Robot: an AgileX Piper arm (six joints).
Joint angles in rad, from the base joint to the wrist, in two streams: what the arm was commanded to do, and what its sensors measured. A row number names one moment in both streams.
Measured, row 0:
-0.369, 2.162, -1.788, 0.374, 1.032, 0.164
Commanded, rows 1 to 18:
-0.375, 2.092, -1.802, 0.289, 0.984, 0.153
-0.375, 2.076, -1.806, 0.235, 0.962, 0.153
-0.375, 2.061, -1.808, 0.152, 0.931, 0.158
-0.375, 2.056, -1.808, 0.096, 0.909, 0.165
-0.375, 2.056, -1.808, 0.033, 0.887, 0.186
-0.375, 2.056, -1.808, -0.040, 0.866, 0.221
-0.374, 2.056, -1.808, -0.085, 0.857, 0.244
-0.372, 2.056, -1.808, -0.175, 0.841, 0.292
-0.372, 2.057, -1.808, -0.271, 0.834, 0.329
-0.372, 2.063, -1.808, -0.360, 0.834, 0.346
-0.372, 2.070, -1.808, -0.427, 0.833, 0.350
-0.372, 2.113, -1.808, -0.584, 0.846, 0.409
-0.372, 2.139, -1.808, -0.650, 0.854, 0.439
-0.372, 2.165, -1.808, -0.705, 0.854, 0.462
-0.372, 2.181, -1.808, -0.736, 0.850, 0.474
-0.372, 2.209, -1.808, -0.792, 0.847, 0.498
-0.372, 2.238, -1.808, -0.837, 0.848, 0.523
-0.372, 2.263, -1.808, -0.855, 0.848, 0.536
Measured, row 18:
-0.369, 2.234, -1.803, -0.801, 0.852, 0.506
